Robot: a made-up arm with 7 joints. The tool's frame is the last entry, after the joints. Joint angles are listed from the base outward. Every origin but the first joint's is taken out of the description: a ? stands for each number. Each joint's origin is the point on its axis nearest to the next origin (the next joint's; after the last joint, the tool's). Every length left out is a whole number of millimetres.
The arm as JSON. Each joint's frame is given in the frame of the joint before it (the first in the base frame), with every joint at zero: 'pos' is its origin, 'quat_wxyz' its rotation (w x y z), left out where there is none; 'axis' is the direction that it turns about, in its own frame. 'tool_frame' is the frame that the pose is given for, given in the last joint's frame.
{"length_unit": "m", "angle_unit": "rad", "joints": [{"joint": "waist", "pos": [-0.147, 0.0, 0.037], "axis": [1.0, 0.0, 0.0]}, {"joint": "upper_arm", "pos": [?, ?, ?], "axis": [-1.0, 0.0, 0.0]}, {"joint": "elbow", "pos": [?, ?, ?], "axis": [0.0, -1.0, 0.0]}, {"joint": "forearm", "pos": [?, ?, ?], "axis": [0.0, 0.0, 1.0]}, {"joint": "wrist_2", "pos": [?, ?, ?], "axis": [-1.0, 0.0, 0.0]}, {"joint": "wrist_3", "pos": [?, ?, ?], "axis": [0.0, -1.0, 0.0]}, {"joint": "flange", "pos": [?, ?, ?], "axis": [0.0, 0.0, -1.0]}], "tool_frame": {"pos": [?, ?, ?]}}
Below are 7 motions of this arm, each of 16 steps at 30 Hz.
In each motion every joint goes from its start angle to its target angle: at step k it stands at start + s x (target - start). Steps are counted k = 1, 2, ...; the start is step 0. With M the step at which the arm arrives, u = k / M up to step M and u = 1 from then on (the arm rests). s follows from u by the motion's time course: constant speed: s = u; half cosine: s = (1 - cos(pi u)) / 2; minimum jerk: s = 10 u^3 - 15 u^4 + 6 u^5.
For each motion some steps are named. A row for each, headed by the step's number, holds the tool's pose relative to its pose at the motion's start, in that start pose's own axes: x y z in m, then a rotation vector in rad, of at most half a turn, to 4 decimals.
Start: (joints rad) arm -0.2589 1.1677 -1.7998 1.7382 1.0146 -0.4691 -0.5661
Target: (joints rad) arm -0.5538 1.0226 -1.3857 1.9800 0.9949 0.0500 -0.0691
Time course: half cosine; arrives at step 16
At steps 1, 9, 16:
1: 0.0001 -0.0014 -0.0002 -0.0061 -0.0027 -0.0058
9: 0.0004 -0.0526 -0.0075 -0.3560 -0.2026 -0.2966
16: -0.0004 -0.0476 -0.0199 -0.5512 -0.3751 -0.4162

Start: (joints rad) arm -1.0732 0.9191 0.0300 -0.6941 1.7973 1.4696 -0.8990
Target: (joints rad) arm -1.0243 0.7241 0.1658 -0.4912 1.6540 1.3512 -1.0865
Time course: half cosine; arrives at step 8
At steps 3, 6, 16:
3: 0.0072 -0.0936 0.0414 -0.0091 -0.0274 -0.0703
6: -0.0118 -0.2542 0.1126 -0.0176 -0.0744 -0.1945
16: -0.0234 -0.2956 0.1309 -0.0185 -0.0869 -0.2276

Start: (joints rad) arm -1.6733 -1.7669 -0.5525 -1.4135 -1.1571 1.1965 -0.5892
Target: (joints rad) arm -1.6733 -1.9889 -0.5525 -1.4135 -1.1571 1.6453 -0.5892
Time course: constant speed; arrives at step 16
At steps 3, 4, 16:
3: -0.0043 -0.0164 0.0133 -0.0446 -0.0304 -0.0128
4: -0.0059 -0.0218 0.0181 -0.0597 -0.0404 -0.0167
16: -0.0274 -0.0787 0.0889 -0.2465 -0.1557 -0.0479

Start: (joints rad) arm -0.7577 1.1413 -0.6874 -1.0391 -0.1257 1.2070 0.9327
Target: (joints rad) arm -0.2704 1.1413 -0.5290 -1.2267 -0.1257 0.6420 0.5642
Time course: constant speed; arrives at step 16
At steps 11, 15, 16:
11: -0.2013 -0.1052 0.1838 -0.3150 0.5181 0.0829
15: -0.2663 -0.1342 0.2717 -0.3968 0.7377 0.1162
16: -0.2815 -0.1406 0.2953 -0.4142 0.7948 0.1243

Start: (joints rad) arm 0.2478 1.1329 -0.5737 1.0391 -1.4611 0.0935 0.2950
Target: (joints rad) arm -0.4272 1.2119 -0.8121 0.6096 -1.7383 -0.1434 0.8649
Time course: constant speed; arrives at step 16
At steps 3, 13, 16:
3: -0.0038 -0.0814 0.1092 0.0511 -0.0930 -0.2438
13: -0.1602 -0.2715 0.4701 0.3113 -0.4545 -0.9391
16: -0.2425 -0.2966 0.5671 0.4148 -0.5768 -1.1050

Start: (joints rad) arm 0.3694 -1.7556 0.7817 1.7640 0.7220 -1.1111 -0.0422
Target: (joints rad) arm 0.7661 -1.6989 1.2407 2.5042 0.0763 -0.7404 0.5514
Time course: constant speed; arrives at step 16
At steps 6, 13, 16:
6: 0.0184 0.0171 0.0124 -0.0727 -0.2638 -0.1079
13: 0.0388 0.0460 -0.0189 -0.1254 -0.4584 -0.1803
16: 0.0462 0.0579 -0.0472 -0.1334 -0.4977 -0.1968

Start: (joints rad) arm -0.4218 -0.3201 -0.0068 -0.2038 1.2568 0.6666 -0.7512
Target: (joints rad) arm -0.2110 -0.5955 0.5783 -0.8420 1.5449 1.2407 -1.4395
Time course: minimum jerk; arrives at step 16
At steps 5, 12, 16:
5: -0.0125 -0.0808 -0.0207 -0.0271 0.0114 0.0020
12: -0.1465 -0.1986 -0.1636 0.0491 0.1015 0.0937
16: -0.1641 -0.1850 -0.1859 0.0823 0.1059 0.1174

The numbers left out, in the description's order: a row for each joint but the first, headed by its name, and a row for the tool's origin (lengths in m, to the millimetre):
upper_arm: 0.0 -0.186 -0.093
elbow: 0.0 0.115 -0.239
forearm: -0.081 0.0 -0.086
wrist_2: 0.407 0.09 0.0
wrist_3: 0.0 0.27 0.115
flange: 0.074 0.0 -0.355
tool: 0.058 -0.173 0.0

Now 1 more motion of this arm.
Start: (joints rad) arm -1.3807 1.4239 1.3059 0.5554 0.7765 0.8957 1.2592
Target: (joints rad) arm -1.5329 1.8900 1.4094 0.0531 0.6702 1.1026 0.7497
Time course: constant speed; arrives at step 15
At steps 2, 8, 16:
2: 0.0145 -0.0154 0.0079 0.0352 -0.0130 0.0815
8: 0.0689 -0.0488 0.0315 0.1447 -0.0688 0.3159
16: 0.1473 -0.0640 0.0637 0.2759 -0.1644 0.5664

